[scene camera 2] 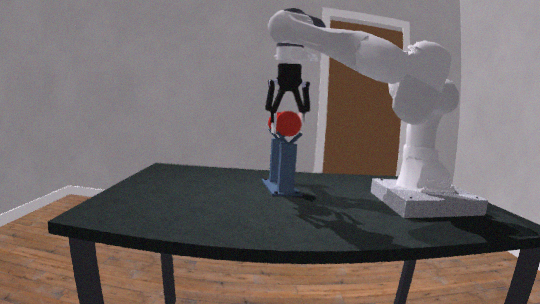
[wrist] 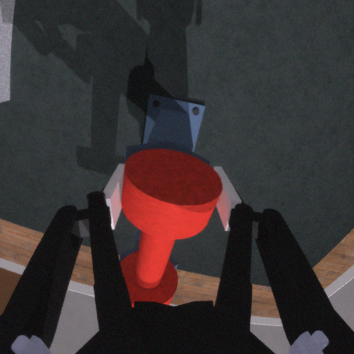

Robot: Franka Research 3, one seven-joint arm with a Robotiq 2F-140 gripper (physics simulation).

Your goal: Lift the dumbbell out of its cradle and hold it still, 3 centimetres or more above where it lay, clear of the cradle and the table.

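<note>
The red dumbbell (scene camera 2: 290, 124) (wrist: 160, 215) lies roughly level at the top of the blue cradle (scene camera 2: 287, 167) (wrist: 170, 129), its near round weight toward the scene camera. My gripper (scene camera 2: 288, 121) (wrist: 169, 177) points down from above and is shut on the dumbbell, with one pale pad against each side of the near weight. The handle and the far weight show lower in the wrist view. In the scene view the near weight sits at or very slightly above the cradle's slanted arms; contact there is too small to tell.
The cradle's base plate stands on the dark table (scene camera 2: 200, 215) (wrist: 280, 100). The white robot base (scene camera 2: 440, 206) stands at the right of the table in the scene view. Arm and gripper shadows fall across the table. A brown door is in the wall behind.
</note>
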